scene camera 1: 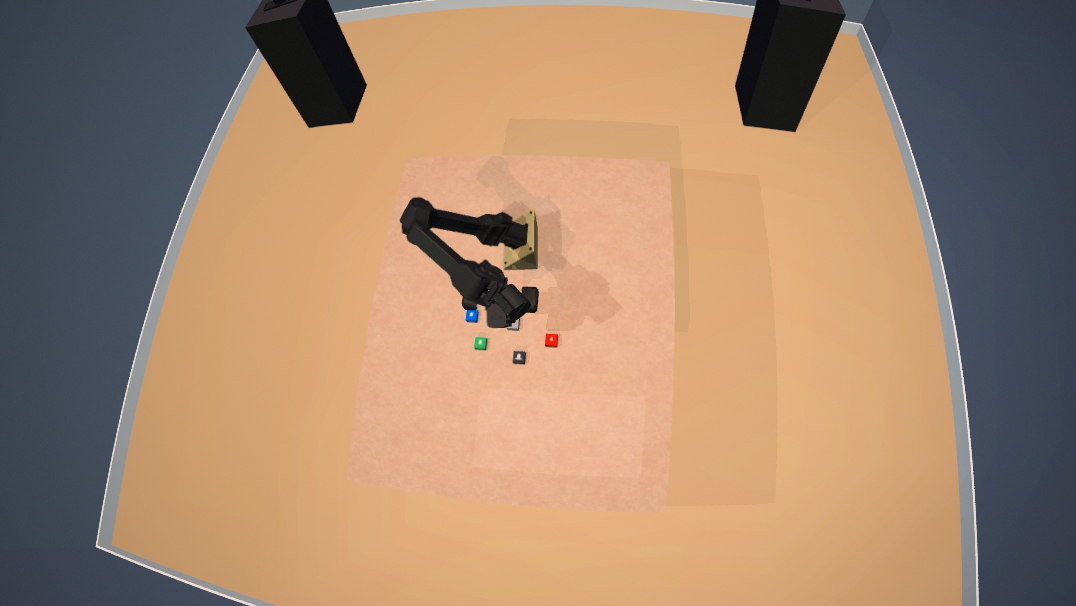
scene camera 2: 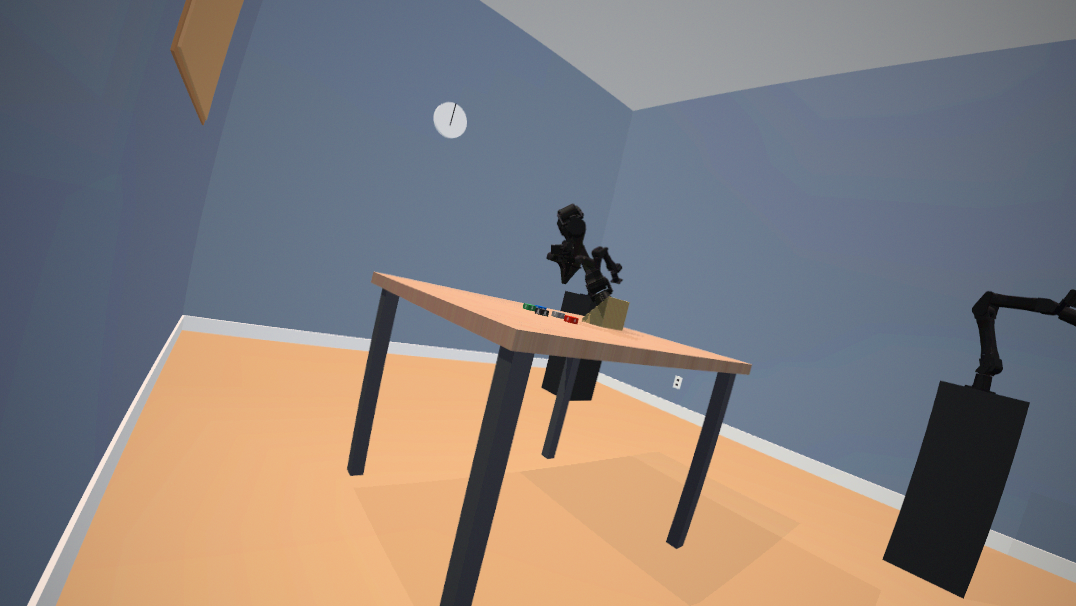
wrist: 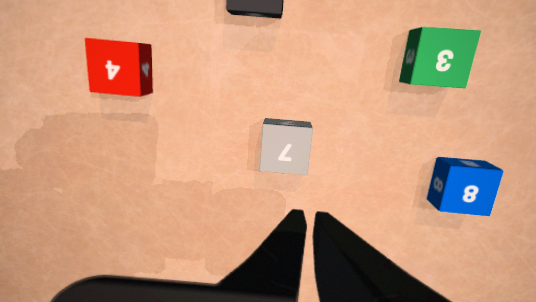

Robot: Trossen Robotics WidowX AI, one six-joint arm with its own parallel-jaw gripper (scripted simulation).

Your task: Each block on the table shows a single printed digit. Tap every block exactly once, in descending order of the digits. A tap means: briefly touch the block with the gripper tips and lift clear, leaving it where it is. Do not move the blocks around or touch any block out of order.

Labels:
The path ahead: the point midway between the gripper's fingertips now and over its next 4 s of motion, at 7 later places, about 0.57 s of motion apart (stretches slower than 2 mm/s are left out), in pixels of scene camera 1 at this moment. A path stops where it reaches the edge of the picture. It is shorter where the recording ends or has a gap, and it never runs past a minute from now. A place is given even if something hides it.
My gripper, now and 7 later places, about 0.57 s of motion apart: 505, 311; 512, 341; 516, 353; 517, 354; 513, 344; 549, 328; 551, 340; 552, 343

